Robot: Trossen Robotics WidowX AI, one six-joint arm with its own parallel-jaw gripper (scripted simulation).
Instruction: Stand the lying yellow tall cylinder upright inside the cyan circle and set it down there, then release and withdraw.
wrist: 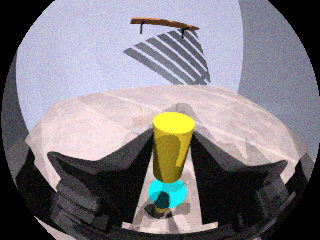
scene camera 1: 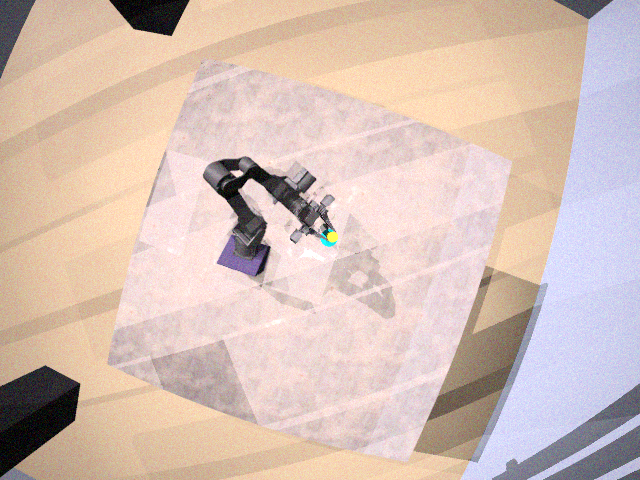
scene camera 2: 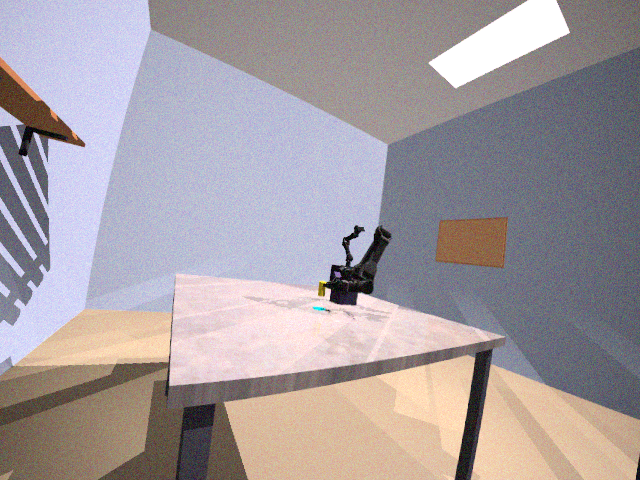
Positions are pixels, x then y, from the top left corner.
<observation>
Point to a yellow cylinder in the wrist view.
172,133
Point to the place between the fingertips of my gripper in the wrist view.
172,134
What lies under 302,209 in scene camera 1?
My gripper.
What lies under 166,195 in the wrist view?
A cyan circle.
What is my gripper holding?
A yellow cylinder.
</observation>
